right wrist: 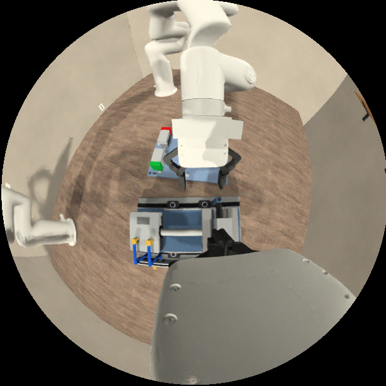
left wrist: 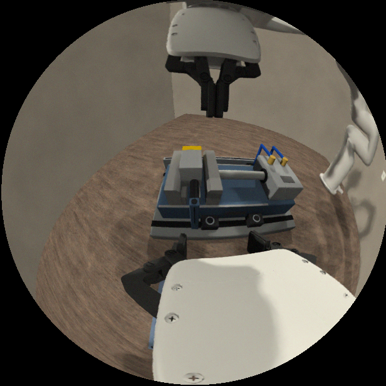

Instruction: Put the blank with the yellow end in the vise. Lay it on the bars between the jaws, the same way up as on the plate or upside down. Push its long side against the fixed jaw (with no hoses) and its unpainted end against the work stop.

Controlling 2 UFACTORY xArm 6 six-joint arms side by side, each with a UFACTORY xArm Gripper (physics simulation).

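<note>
The grey blank with the yellow end (left wrist: 192, 148) lies between the jaws of the vise (left wrist: 240, 192) (right wrist: 182, 220), yellow end away from the left arm. Its long side looks to be along the fixed jaw (left wrist: 172, 177); a narrow gap shows towards the moving jaw (left wrist: 213, 177) (right wrist: 207, 222). Its unpainted end is at the work stop (left wrist: 194, 205); contact is too small to tell. My right gripper (left wrist: 213, 117) (right wrist: 216, 238) is shut and empty, above the vise's far side, hiding the yellow end in the right wrist view. My left gripper (left wrist: 218, 243) (right wrist: 201, 186) is open and empty, in front of the vise.
The blue plate (right wrist: 200, 177) lies beneath the left arm, with a green-ended blank (right wrist: 157, 164) and a red-ended blank (right wrist: 164, 136) at its side. Blue hoses (left wrist: 269, 151) (right wrist: 149, 255) stand up from the vise's hose end. Another white arm (left wrist: 337, 172) (right wrist: 50, 232) stands beyond that end.
</note>
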